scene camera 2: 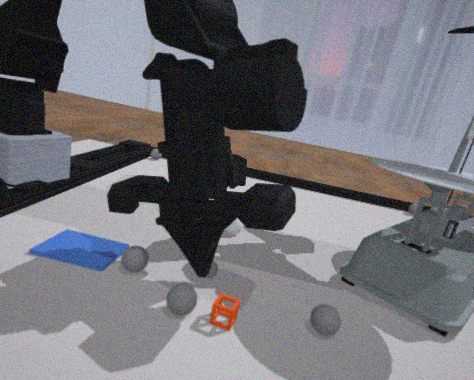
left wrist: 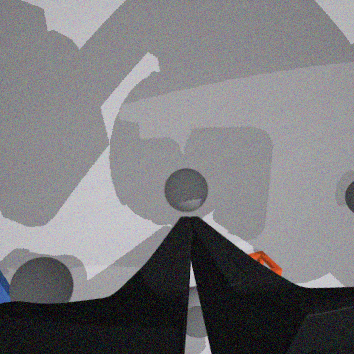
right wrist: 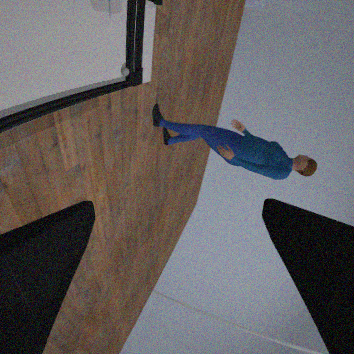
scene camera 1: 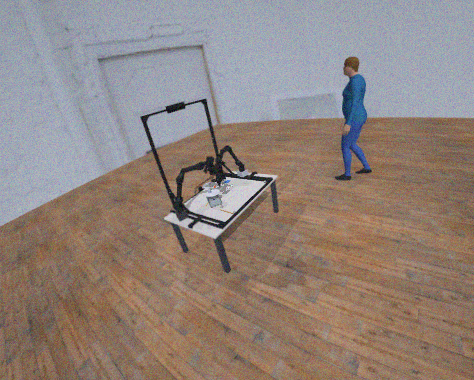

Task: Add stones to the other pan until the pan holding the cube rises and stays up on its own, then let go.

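A grey balance base stands on the table at the right in scene camera 2, with a silver pan above it. Its other pan cannot be made out clearly. An orange outline piece shows behind the post; whether it is the cube in a pan is unclear. Grey round stones lie on the table. My left gripper is shut and empty, its tips low beside another grey stone, partly hidden in scene camera 2. My right gripper is open and empty, away from the stones.
An orange open-framed cube lies on the table near the left fingertips. A flat blue piece lies at the left. A pale stone lies behind the gripper. A person stands beyond the table.
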